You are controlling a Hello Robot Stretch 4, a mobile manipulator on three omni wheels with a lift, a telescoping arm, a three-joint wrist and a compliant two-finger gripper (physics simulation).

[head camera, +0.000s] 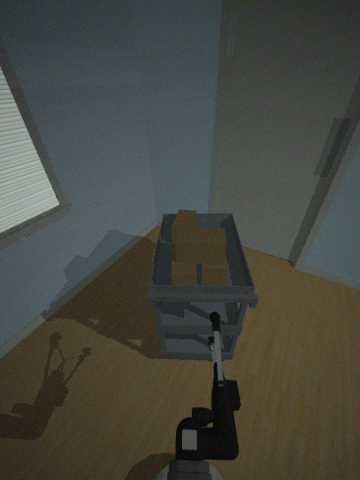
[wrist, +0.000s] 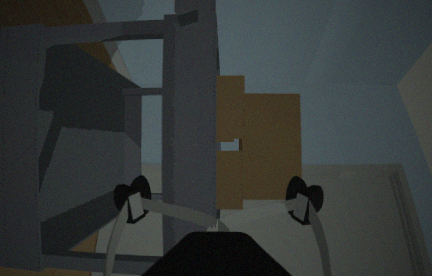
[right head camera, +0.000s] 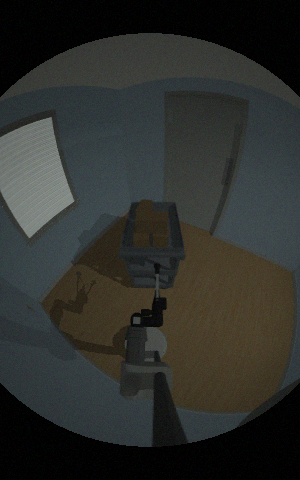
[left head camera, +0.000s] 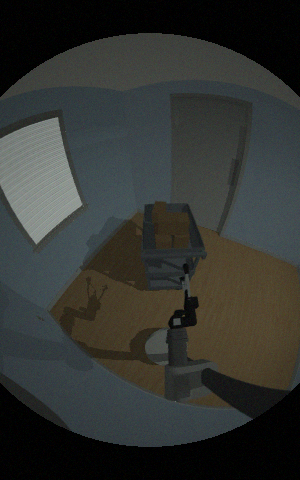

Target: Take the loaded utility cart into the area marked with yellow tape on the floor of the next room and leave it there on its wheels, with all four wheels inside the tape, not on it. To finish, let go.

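Frame: origin at the robot's base, x back, y left, z down, level; centimetres.
Seen in the pictures: gripper, fingertip midpoint: [head camera: 213,324] [wrist: 218,192] [right head camera: 156,269] [left head camera: 182,270]; robot's base at its link origin: [right head camera: 146,343] [left head camera: 165,345].
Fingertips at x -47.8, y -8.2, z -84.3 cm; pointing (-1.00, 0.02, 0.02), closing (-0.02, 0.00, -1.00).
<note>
Offsets run from my fingertips to a thing's middle. "spot": to the spot under its first point. Level surfaces: height alone.
The grey utility cart [head camera: 157,255] [left head camera: 148,235] [right head camera: 129,235] [wrist: 20,150] stands upright, its handle bar @[spot: dy +3.9, dx -13.1, dz +0.7 cm] [head camera: 200,295] [wrist: 194,125] on the side facing me. Several brown boxes @[dy +3.5, dx -32.2, dz -10.0 cm] [head camera: 200,246] [left head camera: 172,225] [right head camera: 152,220] [wrist: 272,145] lie in its top tray. My gripper [head camera: 213,330] [left head camera: 184,274] [right head camera: 157,274] [wrist: 218,192] is open and empty, turned so that its fingers stand one above the other. It is on the near side of the handle; in the wrist view the bar shows between the fingertips, beyond them. The cart's wheels are hidden. The yellow tape does not show.
A grey door @[spot: dy -62.3, dx -143.1, dz -40.6 cm] [head camera: 280,125] [left head camera: 205,160] [right head camera: 200,160] is in the wall behind the cart, to the right. A blue wall with a blind-covered window [head camera: 22,165] [left head camera: 42,180] [right head camera: 37,175] is on the left. The cart stands near the room's corner, on a wooden floor @[dz +87.0 cm] [head camera: 305,360].
</note>
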